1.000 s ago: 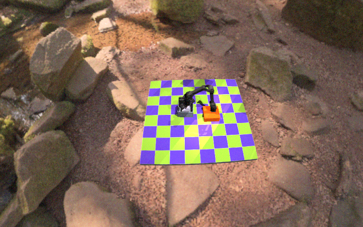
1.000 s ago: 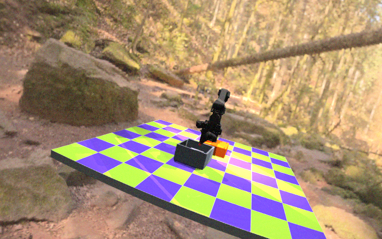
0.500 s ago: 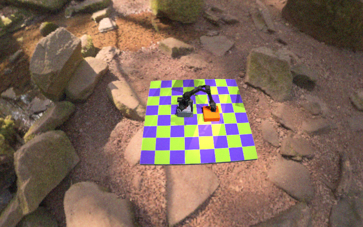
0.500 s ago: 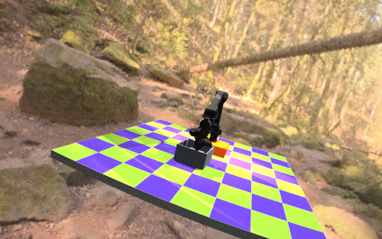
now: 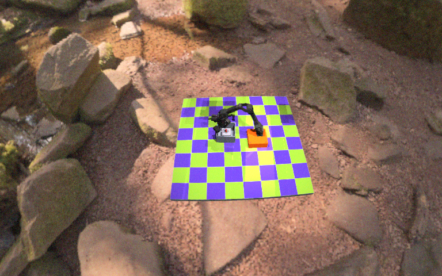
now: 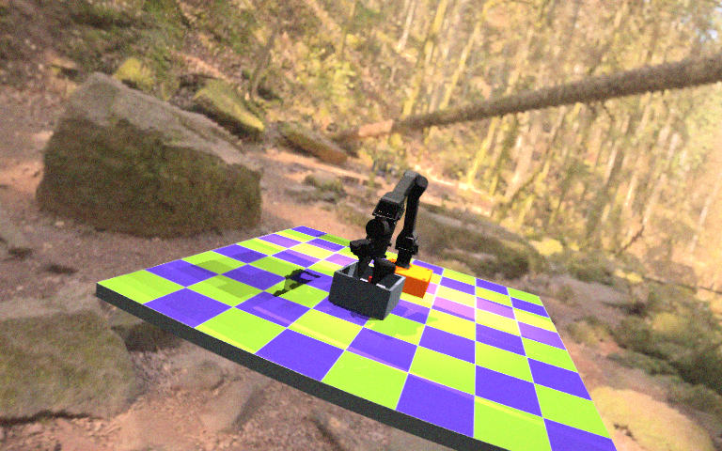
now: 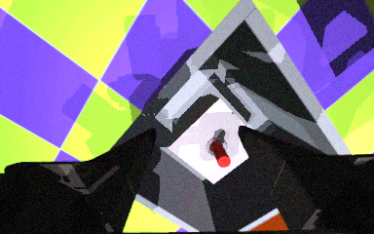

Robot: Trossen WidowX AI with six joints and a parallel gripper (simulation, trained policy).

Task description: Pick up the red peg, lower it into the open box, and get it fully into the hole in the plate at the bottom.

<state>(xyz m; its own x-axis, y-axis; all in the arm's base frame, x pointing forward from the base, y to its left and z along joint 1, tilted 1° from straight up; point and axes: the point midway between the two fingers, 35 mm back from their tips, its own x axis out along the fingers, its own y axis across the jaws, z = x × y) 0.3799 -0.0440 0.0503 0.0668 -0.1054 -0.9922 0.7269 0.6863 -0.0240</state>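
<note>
The red peg is 4 cm behind my gripper tip, 1 cm to the left of it and 3 cm below it. Also, from my gripper tip: grey box: 4 cm behind, 1 cm to the left, 5 cm below.
</note>
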